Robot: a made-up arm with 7 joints.
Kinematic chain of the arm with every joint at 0, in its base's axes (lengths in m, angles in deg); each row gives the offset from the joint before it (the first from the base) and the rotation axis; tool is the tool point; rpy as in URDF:
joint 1: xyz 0 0 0.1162 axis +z
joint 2: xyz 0 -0.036 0.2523 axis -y
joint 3: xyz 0 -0.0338 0.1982 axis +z
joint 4: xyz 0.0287 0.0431 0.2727 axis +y
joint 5: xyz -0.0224 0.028 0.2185 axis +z
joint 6: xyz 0 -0.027 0.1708 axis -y
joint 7: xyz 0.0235 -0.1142 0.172 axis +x
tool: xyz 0 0 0 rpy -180 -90 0
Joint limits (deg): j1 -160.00..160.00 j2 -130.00..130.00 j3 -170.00..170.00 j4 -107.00..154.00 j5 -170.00..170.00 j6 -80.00..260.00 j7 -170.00..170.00
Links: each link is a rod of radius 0.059 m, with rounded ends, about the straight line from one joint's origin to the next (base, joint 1, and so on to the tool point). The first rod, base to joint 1, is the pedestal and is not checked.
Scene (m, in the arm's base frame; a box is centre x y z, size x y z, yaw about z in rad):
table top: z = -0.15
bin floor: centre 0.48 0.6 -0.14 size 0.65 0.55 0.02 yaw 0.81
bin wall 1: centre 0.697 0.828 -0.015 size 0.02 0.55 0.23 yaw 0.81
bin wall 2: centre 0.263 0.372 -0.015 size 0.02 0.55 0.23 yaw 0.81
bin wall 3: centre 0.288 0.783 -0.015 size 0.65 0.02 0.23 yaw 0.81
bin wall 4: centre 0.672 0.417 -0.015 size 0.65 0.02 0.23 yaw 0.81
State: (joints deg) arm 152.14 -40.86 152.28 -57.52 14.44 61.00 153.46
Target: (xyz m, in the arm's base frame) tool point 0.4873 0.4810 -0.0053
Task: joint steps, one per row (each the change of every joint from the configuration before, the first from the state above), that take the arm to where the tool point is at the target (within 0.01 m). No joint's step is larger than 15 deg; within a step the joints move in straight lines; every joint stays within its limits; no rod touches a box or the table.
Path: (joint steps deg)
1: -12.83 -4.04 -7.00 -4.10 -3.01 0.18 0.00
2: -12.83 -4.04 -6.99 -4.10 -3.00 0.17 0.00
3: -12.84 -4.05 -7.00 -4.10 -3.01 0.18 0.00
4: -12.83 -4.04 -6.99 -4.10 -3.00 0.18 0.00
5: -12.83 -4.04 -7.00 -4.09 -3.01 0.17 0.00
6: -3.94 -13.95 6.66 5.35 2.30 -5.78 0.00
7: -3.93 -13.96 6.66 5.34 2.30 -5.78 0.00

